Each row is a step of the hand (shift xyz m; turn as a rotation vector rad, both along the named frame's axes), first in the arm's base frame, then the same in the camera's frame.
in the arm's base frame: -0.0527 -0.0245 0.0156 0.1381 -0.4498 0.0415
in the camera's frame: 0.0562 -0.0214 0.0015 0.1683 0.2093 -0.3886
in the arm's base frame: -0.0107 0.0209 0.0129 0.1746 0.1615 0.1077
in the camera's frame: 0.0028 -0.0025 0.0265 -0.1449 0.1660 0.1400
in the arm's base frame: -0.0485 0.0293 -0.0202 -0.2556 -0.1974 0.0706
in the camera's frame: 0.0061 -0.0533 0.0272 0.3117 -0.0924 -0.0600
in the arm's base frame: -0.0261 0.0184 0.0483 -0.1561 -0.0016 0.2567
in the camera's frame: 0.0330 0.0118 0.0461 0.2398 0.0691 0.1673
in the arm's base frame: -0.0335 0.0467 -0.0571 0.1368 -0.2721 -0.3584
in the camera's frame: -0.0325 -0.0716 0.0194 -0.1356 -0.1016 -0.4387
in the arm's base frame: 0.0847 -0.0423 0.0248 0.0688 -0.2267 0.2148
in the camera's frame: -0.0209 0.0841 -0.0454 0.1874 0.2391 -0.0999
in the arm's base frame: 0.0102 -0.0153 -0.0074 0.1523 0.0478 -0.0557
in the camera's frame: -0.0026 0.0049 -0.0190 -0.1559 0.0587 -0.0288
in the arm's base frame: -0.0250 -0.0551 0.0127 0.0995 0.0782 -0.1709
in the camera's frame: 0.0525 0.0017 -0.0326 -0.1976 -0.0635 -0.0464
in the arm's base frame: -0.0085 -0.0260 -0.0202 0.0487 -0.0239 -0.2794
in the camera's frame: 0.0088 -0.0150 -0.0292 -0.1669 -0.1549 -0.1708
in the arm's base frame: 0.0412 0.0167 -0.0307 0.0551 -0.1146 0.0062
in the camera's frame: -0.0524 0.0044 -0.0124 0.0273 0.0642 -0.1065
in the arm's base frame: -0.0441 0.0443 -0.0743 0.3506 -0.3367 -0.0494
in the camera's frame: -0.0333 -0.0905 0.0118 -0.0808 0.2734 -0.3968
